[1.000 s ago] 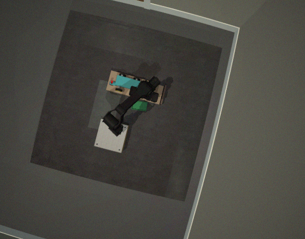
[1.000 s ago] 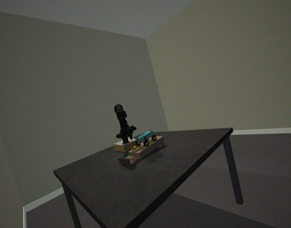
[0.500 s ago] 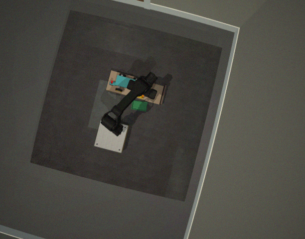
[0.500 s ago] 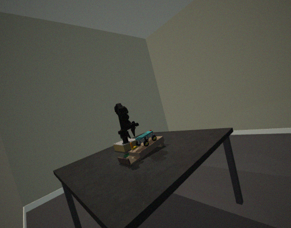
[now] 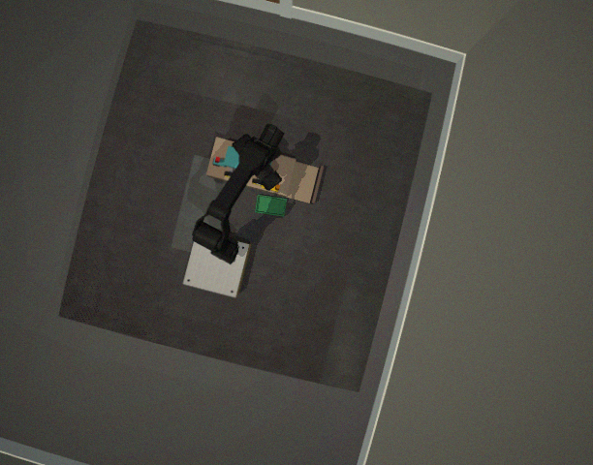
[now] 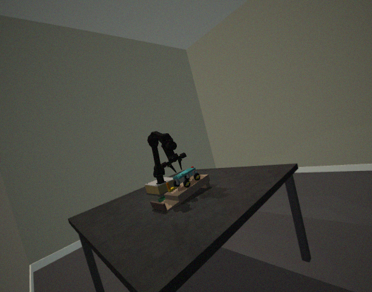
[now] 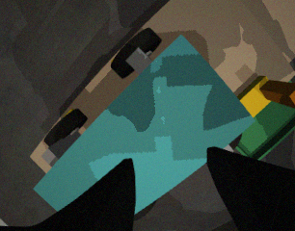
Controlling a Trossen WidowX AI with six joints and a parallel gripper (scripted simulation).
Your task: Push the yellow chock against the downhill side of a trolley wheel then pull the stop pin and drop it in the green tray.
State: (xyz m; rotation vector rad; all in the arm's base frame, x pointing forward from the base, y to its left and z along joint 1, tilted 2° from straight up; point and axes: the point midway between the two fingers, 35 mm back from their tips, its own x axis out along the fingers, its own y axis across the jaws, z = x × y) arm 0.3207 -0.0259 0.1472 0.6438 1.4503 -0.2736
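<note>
Now: the red-headed stop pin 150 mm to the left of my gripper tip, 50 mm below it and 20 mm behind it. From my gripper tip the other things lie so: teal trolley (60 mm below, 40 mm to the left, 10 mm ahead); then raised end wall (230 mm to the right, 150 mm below, 20 mm ahead); then yellow chock (90 mm below, 60 mm to the right, 40 mm behind).
</note>
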